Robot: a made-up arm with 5 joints.
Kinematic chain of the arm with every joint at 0, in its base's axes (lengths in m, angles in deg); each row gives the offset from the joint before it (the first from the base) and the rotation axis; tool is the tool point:
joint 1: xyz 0 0 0.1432 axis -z
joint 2: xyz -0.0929 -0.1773 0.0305 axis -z
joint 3: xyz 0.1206 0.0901 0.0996 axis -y
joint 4: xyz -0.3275 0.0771 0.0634 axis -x
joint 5: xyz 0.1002 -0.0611 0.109 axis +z
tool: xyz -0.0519 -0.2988 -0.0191
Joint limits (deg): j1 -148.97..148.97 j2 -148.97..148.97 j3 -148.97..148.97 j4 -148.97..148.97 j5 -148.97..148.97
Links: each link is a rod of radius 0.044 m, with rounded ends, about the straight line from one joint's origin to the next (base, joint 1, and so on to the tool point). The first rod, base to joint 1, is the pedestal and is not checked.
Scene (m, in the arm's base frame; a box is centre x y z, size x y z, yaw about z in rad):
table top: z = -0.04
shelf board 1: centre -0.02 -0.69 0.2 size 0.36 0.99 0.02 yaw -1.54
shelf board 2: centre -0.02 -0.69 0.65 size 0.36 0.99 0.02 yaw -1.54
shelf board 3: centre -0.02 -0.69 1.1 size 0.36 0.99 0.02 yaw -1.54
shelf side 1: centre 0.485 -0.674 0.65 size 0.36 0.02 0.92 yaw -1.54
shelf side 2: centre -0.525 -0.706 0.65 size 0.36 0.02 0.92 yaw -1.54
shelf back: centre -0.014 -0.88 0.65 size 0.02 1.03 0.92 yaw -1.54
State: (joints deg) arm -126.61 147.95 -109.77 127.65 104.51
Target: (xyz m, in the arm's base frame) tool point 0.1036 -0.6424 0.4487
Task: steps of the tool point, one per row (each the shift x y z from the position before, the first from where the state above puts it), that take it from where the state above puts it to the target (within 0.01 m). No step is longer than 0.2 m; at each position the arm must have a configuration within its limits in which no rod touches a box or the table.
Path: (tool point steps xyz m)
1: 0.0909 -0.0726 -0.0071
2: 0.0699 -0.1122 0.0165
3: 0.0270 -0.1366 0.0405
4: -0.0286 -0.1368 0.0585
5: -0.0831 -0.1111 0.0644
6: -0.1233 -0.0654 0.0554
7: -0.1400 -0.0117 0.0320
8: -0.1311 0.0358 -0.0016
9: 0.0045 -0.0515 0.0299
10: 0.0053 -0.0552 0.0144
11: 0.0033 -0.0554 -0.0013
12: -0.0004 -0.0519 -0.0156
13: -0.0047 -0.0443 -0.0274

